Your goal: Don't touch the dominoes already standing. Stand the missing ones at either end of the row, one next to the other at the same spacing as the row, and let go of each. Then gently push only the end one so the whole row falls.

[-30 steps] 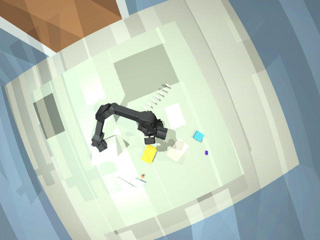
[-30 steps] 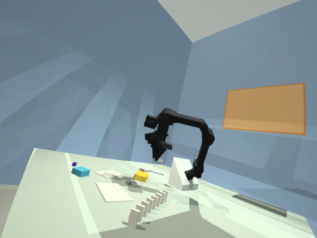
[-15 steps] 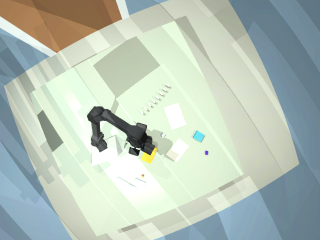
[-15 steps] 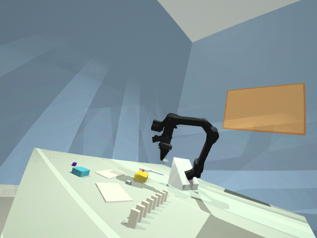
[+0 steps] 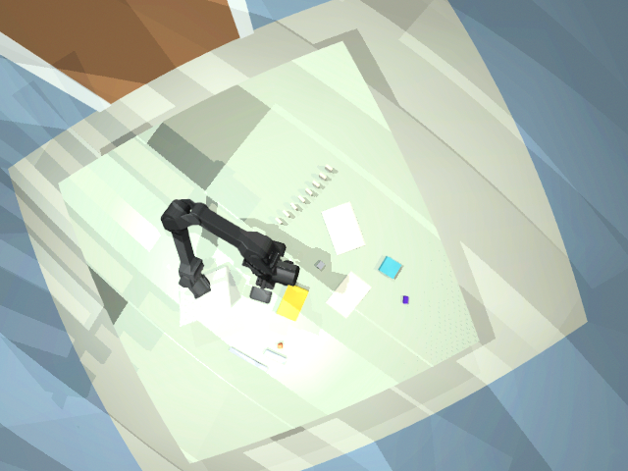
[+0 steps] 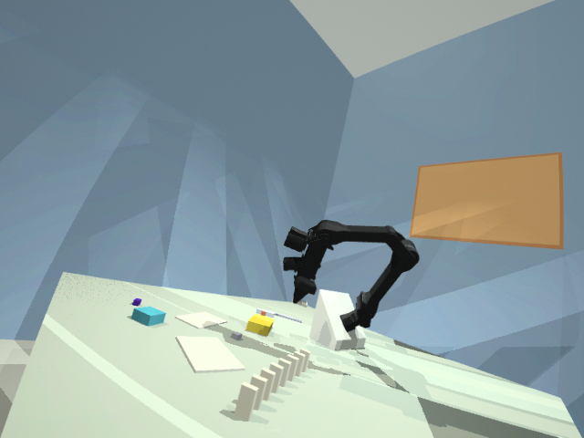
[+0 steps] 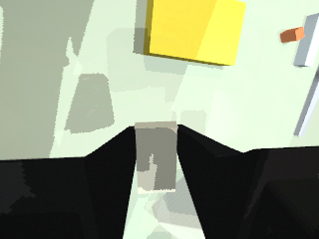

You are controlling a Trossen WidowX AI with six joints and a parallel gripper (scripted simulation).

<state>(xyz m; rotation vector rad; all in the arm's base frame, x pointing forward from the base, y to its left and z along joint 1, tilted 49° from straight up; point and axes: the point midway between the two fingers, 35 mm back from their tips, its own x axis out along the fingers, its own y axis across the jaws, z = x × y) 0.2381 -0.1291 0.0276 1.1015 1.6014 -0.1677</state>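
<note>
Right now my gripper tip is 12 cm to the left of the yellow block and 12 cm above it. Round my gripper tip: orange cube (12 cm behind, 24 cm to the right, 12 cm below); then grey cube (15 cm ahead, 6 cm to the right, 13 cm below); then cyan block (36 cm ahead, 18 cm to the right, 12 cm below).
</note>
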